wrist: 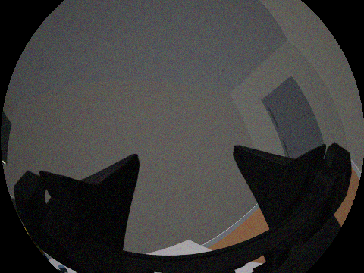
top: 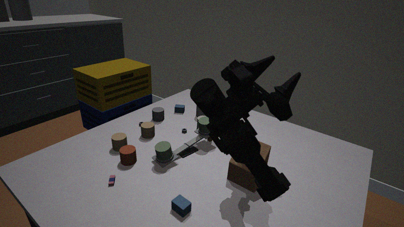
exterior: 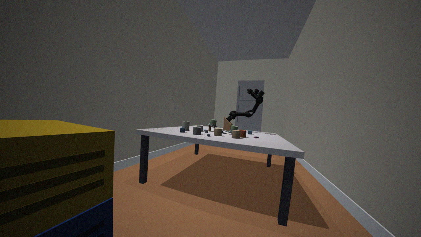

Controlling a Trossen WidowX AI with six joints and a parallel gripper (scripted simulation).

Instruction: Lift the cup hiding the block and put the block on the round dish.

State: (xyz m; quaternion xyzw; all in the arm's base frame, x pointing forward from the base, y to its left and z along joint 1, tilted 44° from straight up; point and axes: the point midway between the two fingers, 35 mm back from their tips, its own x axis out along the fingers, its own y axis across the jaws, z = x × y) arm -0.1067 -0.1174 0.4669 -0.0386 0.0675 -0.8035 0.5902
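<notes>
Now: the cup 490 mm ahead of my gripper tip, 20 mm to the right of it and 510 mm below it. Round my gripper tip: pale blue round dish (400 mm ahead, 430 mm to the right, 570 mm below); then balance (470 mm ahead, 170 mm to the right, 530 mm below); then red-and-blue piece (530 mm ahead, 200 mm to the left, 560 mm below).
</notes>
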